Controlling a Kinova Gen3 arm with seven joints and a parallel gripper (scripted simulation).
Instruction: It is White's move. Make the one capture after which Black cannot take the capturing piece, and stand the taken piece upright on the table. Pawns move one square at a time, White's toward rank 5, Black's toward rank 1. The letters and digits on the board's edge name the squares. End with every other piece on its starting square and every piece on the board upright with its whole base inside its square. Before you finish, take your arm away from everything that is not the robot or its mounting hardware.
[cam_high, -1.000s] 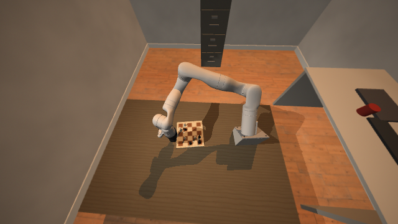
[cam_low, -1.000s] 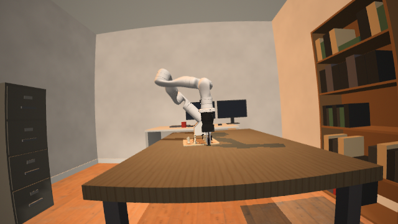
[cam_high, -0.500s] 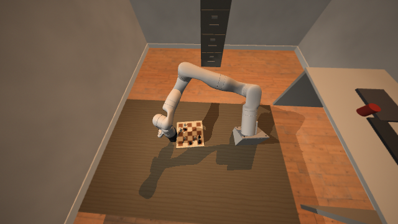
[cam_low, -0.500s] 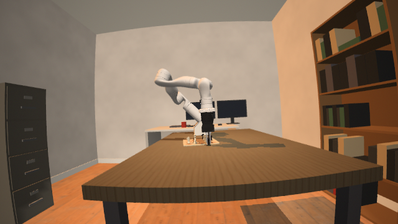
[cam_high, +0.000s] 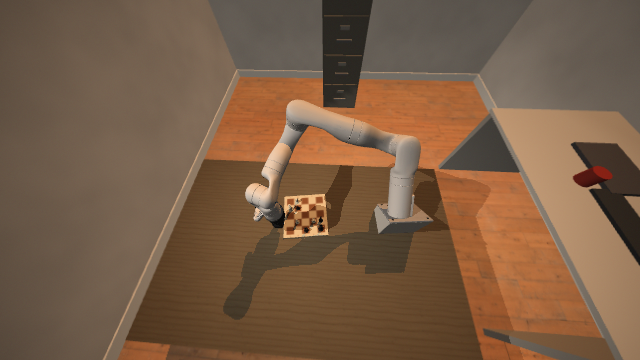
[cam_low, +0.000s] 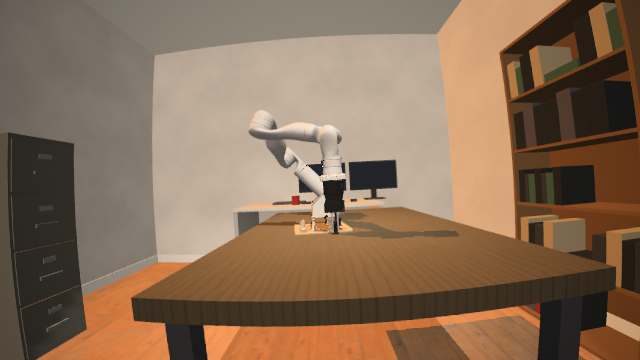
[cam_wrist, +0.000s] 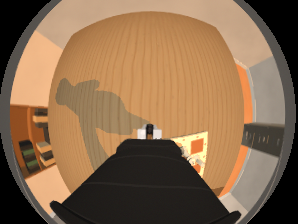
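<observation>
Right now the black chess piece is 1 cm below my hand. From my hand the other things lie so: small chessboard (14 cm behind, 4 cm to the right, 3 cm below).
</observation>
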